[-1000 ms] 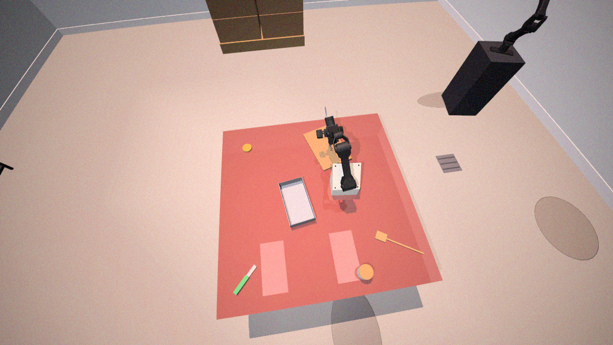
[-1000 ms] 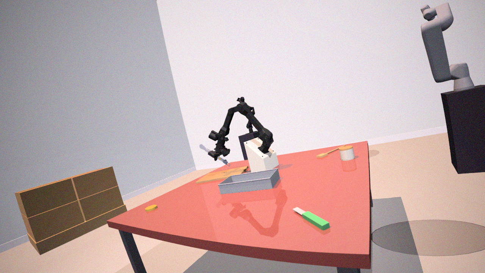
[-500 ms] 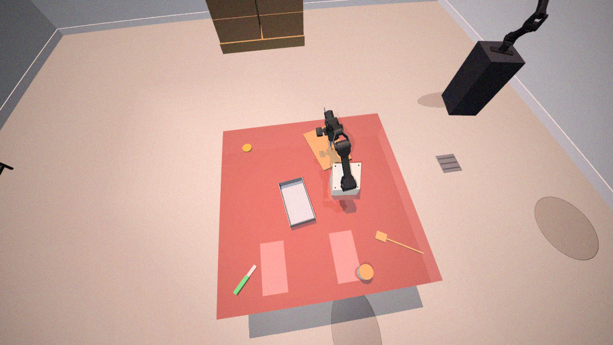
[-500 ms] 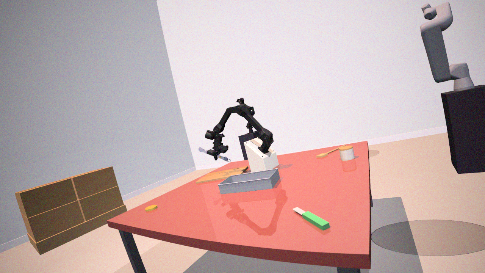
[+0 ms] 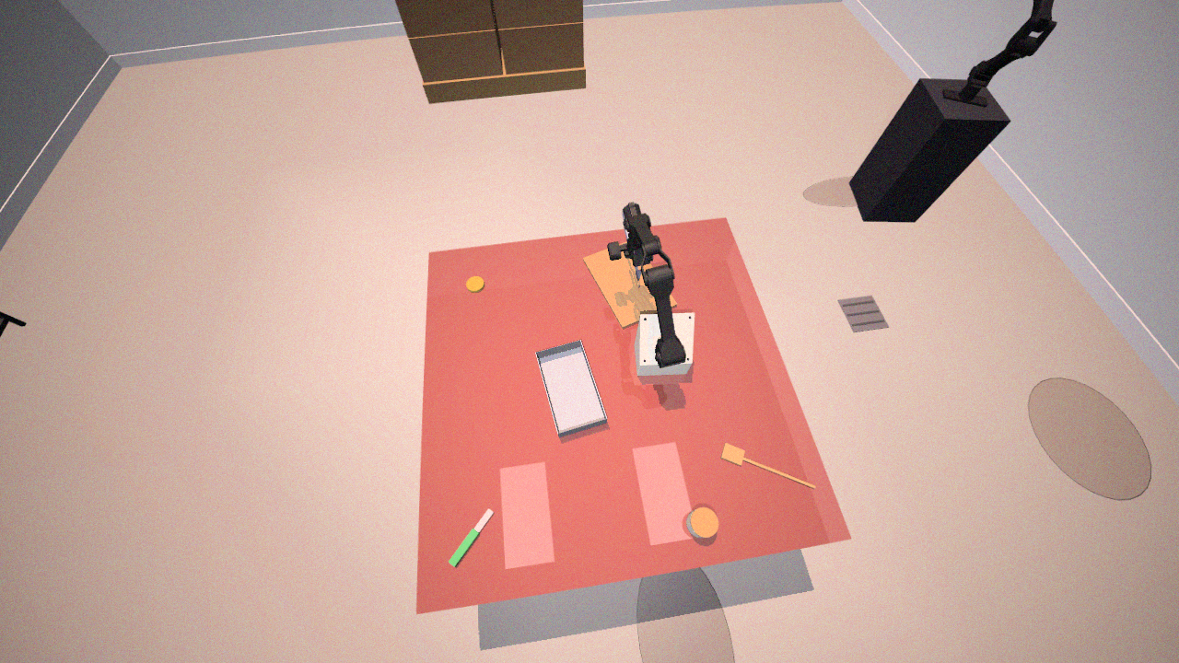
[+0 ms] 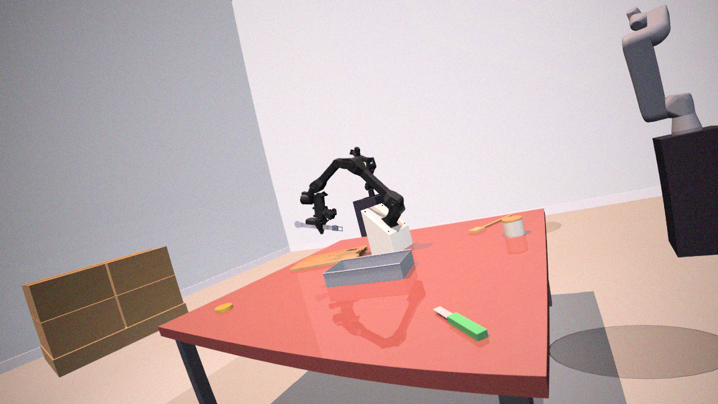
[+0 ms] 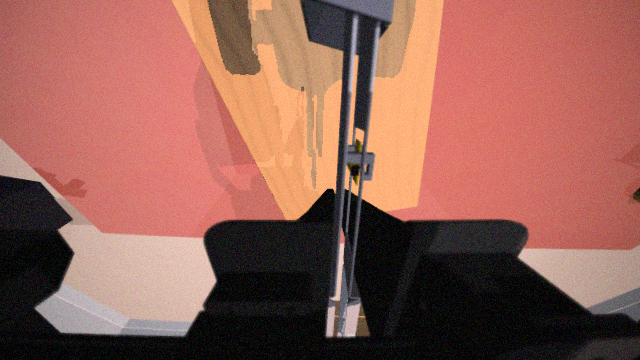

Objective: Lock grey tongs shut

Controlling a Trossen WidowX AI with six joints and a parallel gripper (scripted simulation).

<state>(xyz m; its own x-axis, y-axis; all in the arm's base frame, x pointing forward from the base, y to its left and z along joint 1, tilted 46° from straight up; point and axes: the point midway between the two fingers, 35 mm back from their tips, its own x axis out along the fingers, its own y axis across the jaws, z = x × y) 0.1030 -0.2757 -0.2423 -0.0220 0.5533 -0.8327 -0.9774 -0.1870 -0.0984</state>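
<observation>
Right now the wooden board is 10 mm to the left of my gripper tip and 130 mm below it. Round my gripper tip: green-handled tool (490 mm ahead, 940 mm to the left, 130 mm below); then orange disc (620 mm ahead, 30 mm to the left, 130 mm below); then grey roasting tin (220 mm ahead, 470 mm to the left, 110 mm below).
</observation>
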